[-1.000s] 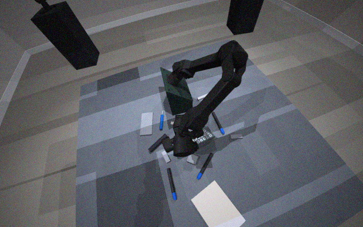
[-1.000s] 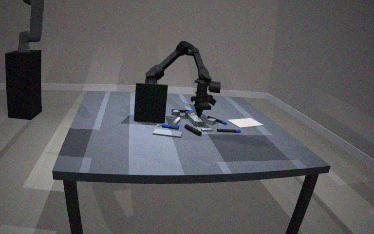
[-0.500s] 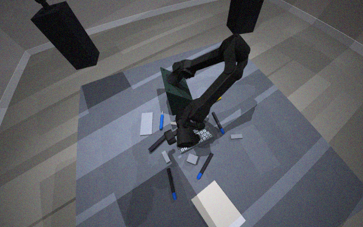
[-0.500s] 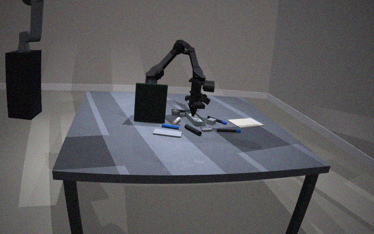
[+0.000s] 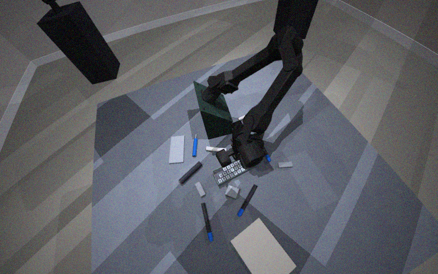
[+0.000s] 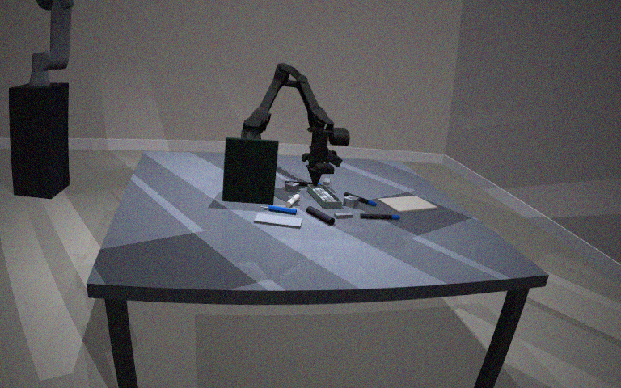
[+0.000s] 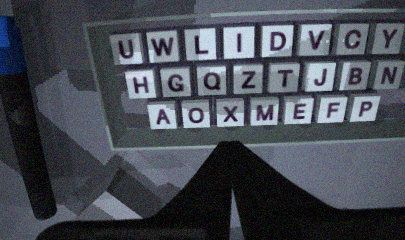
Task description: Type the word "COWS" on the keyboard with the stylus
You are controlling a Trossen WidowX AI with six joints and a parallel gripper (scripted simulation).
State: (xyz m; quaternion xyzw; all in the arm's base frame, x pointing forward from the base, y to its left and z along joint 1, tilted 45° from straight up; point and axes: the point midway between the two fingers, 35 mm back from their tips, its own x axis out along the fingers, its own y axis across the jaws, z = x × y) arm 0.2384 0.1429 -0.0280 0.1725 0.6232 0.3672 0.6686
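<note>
My gripper tip is now 150 mm past the blue stylus, 180 mm to the left of it and 30 mm above it. From my gripper tip the other things lie so: J key: 40 mm ahead, 40 mm to the right, 30 mm below; then B key: 40 mm ahead, 60 mm to the right, 30 mm below; then dark cylinder: 10 mm ahead, 220 mm to the right, 30 mm below.
</note>
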